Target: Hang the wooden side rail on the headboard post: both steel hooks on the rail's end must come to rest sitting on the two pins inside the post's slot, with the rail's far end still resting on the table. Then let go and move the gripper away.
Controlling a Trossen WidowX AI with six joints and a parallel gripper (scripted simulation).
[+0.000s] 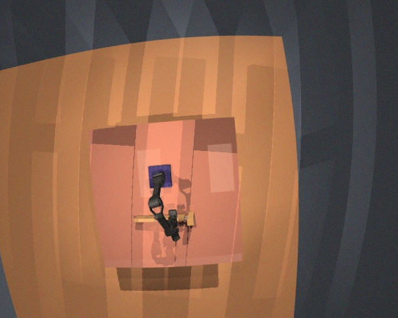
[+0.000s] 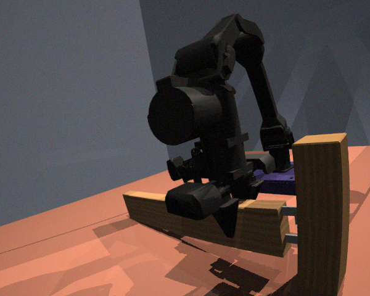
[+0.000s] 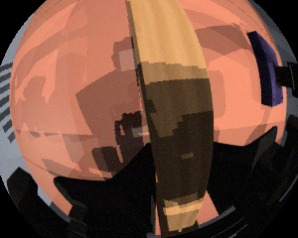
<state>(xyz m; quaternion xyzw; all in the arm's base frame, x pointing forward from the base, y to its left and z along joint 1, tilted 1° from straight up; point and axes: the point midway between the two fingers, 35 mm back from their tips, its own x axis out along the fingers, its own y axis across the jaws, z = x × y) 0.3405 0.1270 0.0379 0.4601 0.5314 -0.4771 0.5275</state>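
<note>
Now: gripper tip 130 mm to the right of the headboard post, 40 mm below it and 20 mm past it.
</note>
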